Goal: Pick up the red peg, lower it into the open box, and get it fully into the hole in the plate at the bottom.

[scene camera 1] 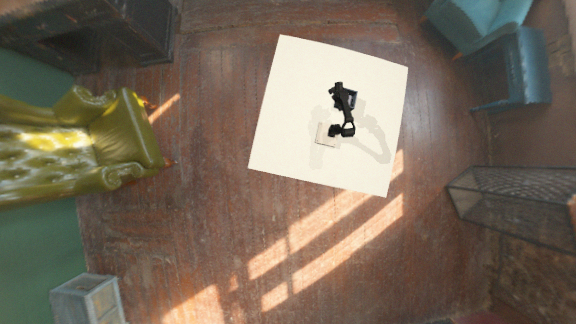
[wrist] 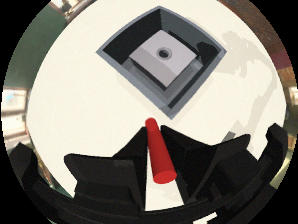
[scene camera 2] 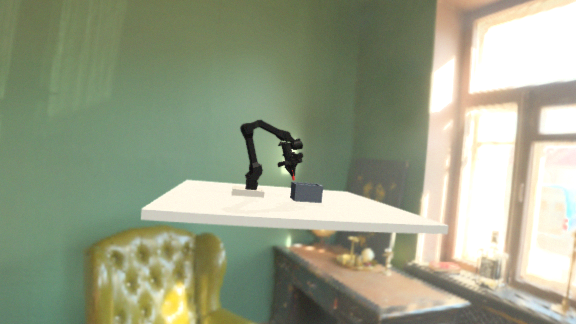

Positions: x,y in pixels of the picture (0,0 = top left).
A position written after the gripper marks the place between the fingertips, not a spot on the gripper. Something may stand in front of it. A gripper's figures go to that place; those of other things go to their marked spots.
Labels:
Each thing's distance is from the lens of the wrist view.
gripper (wrist: 153,130): 10 cm
red peg (wrist: 163,171): 6 cm

